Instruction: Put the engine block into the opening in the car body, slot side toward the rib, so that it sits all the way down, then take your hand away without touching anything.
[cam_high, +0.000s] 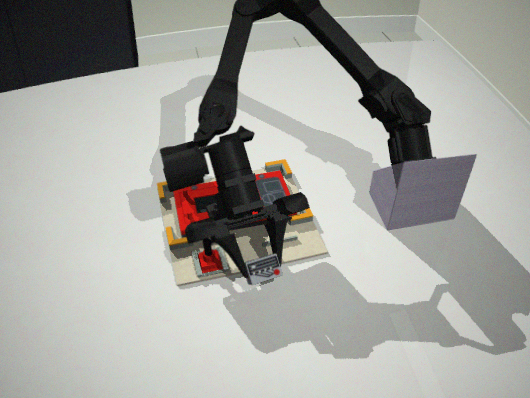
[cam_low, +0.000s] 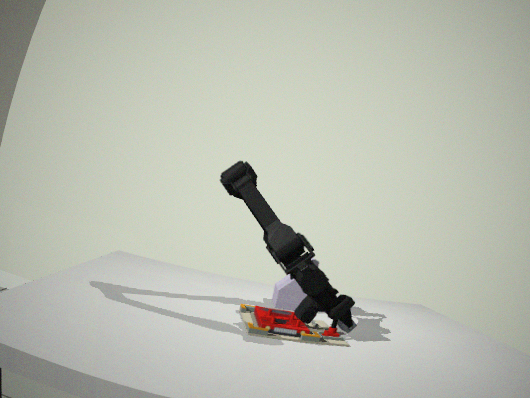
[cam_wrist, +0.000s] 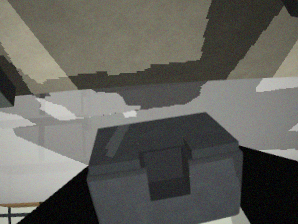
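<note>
The engine block is 10 mm to the right of my gripper tip. From my gripper tip the other things lie so: black peg 80 mm ahead, 50 mm to the right, 10 mm above; then beige baseplate 150 mm to the right, 40 mm ahead, 20 mm below.
</note>
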